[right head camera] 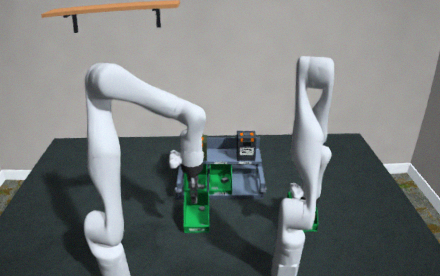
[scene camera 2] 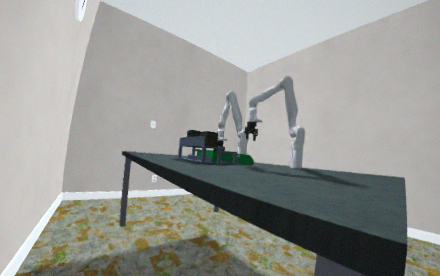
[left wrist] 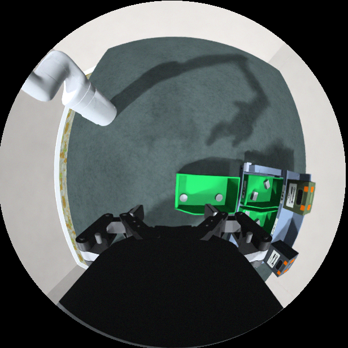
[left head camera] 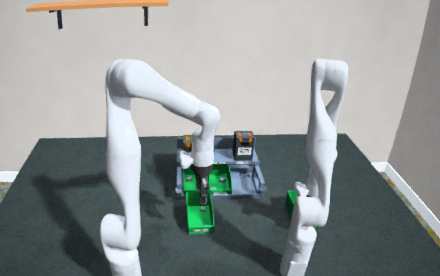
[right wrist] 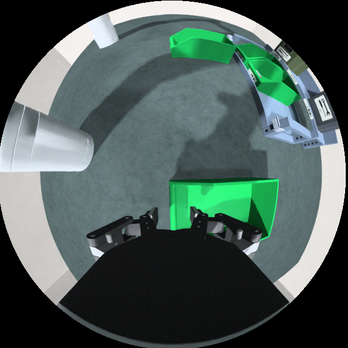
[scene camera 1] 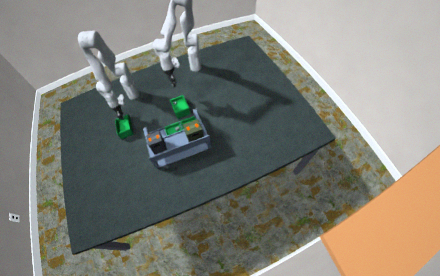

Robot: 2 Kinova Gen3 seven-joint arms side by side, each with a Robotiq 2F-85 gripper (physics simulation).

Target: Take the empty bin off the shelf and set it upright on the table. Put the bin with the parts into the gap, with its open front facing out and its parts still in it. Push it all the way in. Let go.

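Frame: origin at the left arm's base, x ahead, y left, z up, level; centimetres.
Seen in the pictures: left gripper, fingertip midpoint: (right head camera: 193, 195) (scene camera 2: 250, 140) (left head camera: 201, 195) (scene camera 1: 172, 82); right gripper, fingertip midpoint: (scene camera 1: 122, 116); left arm's base, origin of the base link: (scene camera 2: 295, 167) (scene camera 1: 196, 67); right arm's base, origin of the base link: (right head camera: 283, 273) (left head camera: 292, 270) (scene camera 1: 134, 95).
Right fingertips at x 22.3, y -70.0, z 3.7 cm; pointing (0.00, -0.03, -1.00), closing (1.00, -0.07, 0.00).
Observation:
Pixels of each thing's top centre, then the offset from my right fingertips to it.
- empty green bin, middle of its top: (right head camera: 303, 204) (left head camera: 304, 202) (scene camera 1: 121, 122) dx +7.9, dy -1.0, dz +3.8 cm
- green bin with the parts, middle of its top: (left head camera: 199, 205) (right head camera: 196, 204) (scene camera 1: 178, 101) (scene camera 2: 241, 154) dx +12.2, dy +42.1, dz +3.8 cm
- dark box, middle of its top: (right head camera: 246, 133) (left head camera: 244, 133) (scene camera 1: 153, 137) (scene camera 2: 193, 130) dx +42.1, dy +17.9, dz +18.7 cm
- olive box, middle of its top: (left head camera: 193, 138) (right head camera: 195, 138) (scene camera 1: 192, 126) (scene camera 2: 209, 132) dx +44.4, dy +40.8, dz +16.2 cm
The empty green bin (left head camera: 291, 202) (right head camera: 314, 222) (scene camera 1: 123, 132) (right wrist: 215, 195) stands upright on the table, apart from the shelf. My right gripper (scene camera 1: 120, 116) (right wrist: 173, 213) is open around its end wall; the arm hides it in the head views. The green bin with the parts (left head camera: 200, 220) (right head camera: 196, 220) (scene camera 1: 180, 108) (left wrist: 200, 185) (right wrist: 200, 48) stands upright in front of the shelf, with grey parts inside. My left gripper (left head camera: 203, 199) (right head camera: 194, 199) (scene camera 1: 173, 83) (scene camera 2: 251, 137) (left wrist: 173, 211) is open above it. The shelf's gap (left head camera: 246, 184) (right head camera: 246, 184) is in the lower row, at the right in the head views.
The blue-grey shelf (left head camera: 222, 156) (right head camera: 222, 155) (scene camera 1: 185, 155) holds two green bins with parts beside the gap. A dark box (left head camera: 244, 146) (right head camera: 246, 146) (scene camera 1: 156, 142) and an olive box (scene camera 1: 193, 131) (left wrist: 300, 197) stand on its upper deck. An orange board (left head camera: 100, 5) is on the wall.

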